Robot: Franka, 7 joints.
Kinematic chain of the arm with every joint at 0, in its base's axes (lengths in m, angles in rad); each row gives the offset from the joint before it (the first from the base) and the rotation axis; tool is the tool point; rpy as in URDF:
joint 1: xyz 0 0 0.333 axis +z
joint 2: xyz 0 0 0 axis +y
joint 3: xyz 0 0 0.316 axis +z
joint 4: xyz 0.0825 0 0 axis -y
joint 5: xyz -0.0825 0 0.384 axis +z
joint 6: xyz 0 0 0 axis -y
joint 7: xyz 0.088 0 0 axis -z
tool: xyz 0 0 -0.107 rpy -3.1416 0 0
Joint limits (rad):
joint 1: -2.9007..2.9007
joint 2: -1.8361..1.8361
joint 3: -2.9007..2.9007
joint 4: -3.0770..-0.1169
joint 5: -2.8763..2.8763
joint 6: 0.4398..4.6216
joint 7: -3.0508..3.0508
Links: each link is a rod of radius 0.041 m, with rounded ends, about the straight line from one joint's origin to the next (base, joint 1, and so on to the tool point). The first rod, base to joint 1, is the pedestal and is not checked.
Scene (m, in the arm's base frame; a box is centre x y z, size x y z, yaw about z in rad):
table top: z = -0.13
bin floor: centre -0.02 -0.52 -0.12 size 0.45 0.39 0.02 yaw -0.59
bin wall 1: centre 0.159 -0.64 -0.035 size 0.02 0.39 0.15 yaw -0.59
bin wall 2: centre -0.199 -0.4 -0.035 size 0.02 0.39 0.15 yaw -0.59
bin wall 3: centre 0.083 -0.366 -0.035 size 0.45 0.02 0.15 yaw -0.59
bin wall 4: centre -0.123 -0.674 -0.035 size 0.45 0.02 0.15 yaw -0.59
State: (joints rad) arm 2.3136 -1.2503 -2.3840 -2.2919 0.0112 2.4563 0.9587
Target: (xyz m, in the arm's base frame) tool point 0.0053 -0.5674 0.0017
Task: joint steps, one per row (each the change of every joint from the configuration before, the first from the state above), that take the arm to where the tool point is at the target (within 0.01 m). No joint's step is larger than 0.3 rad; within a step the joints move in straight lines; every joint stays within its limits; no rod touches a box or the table.
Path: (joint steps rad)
1: -0.0507 0.1251 -0.1033 0.2900 -0.1362 0.0574 0.0831
2: -0.0507 0.1250 -0.1034 0.2900 -0.1362 0.0575 0.0830
3: -0.0506 0.1251 -0.1033 0.2899 -0.1362 0.0574 0.0831
4: -0.0507 0.1251 -0.1034 0.2900 -0.1363 0.0575 0.0831
5: -0.0507 0.1251 -0.1033 0.2900 -0.1362 0.0574 0.0830
6: -0.1845 -0.0785 0.0000 -0.2615 0.1768 -0.0433 -0.1038
7: -0.1844 -0.0785 0.0000 -0.2615 0.1768 -0.0433 -0.1038
8: -0.1845 -0.0785 0.0000 -0.2615 0.1768 -0.0433 -0.1039
9: -0.1845 -0.0785 0.0000 -0.2615 0.1768 -0.0433 -0.1038

